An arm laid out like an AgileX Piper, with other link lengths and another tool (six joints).
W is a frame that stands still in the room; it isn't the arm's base.
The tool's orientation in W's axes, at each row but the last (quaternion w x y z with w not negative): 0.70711, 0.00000, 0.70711, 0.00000; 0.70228, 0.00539, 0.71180, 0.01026; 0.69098, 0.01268, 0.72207, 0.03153; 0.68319, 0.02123, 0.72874, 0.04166
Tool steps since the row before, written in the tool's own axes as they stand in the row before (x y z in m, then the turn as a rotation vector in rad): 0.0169, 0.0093, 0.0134, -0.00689, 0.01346, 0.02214; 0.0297, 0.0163, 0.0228, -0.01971, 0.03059, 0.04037; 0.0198, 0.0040, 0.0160, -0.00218, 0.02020, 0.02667; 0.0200, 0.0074, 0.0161, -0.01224, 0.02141, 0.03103
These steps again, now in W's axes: 0.0134, 0.0093, -0.0169, 0.02214, 0.01346, 0.00689; 0.0223, 0.0171, -0.0296, 0.04043, 0.03043, 0.01984; 0.0150, 0.0057, -0.0202, 0.02622, 0.02077, 0.00230; 0.0146, 0.0096, -0.0202, 0.03120, 0.02122, 0.01213
